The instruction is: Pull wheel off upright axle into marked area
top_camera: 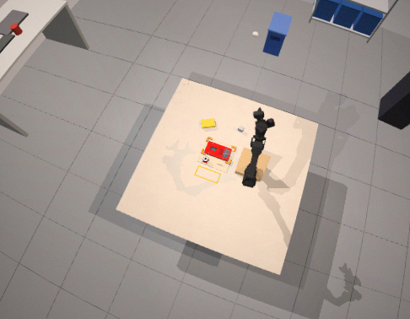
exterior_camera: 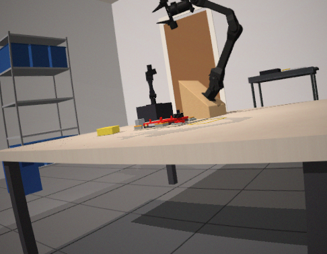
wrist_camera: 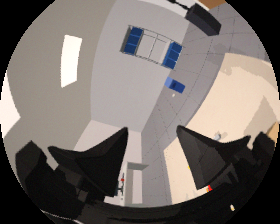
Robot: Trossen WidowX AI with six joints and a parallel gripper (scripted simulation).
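The wheel lies 250 mm ahead of my gripper tip, 260 mm to the left of it and 530 mm below it. The rest, counted from my gripper tip: yellow block (370 mm ahead, 50 mm to the right, 560 mm below); grey cube (100 mm ahead, 120 mm to the right, 550 mm below).
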